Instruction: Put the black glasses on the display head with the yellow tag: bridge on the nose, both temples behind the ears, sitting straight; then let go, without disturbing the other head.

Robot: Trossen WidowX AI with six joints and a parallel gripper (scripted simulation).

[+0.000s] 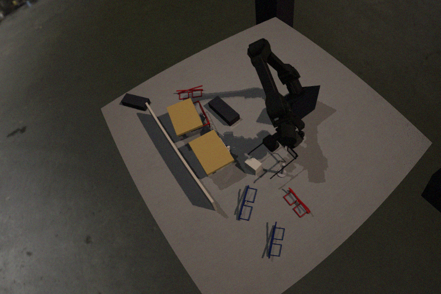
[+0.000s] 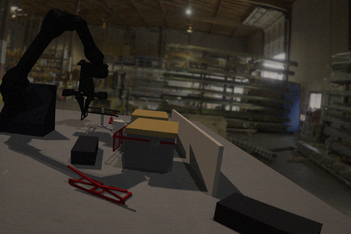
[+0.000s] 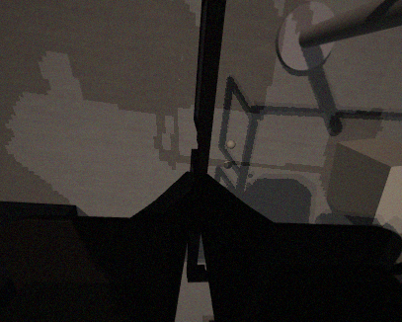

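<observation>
Right now the grey post stand is 8 cm to the left of my gripper tip, 8 cm ahead of it and 4 cm below it. The rest, counted from my gripper tip: white block 15 cm ahead, 3 cm to the right, 3 cm below; then display head 23 cm ahead, 16 cm to the right; then white board 35 cm ahead, 29 cm to the right, 1 cm below.
</observation>
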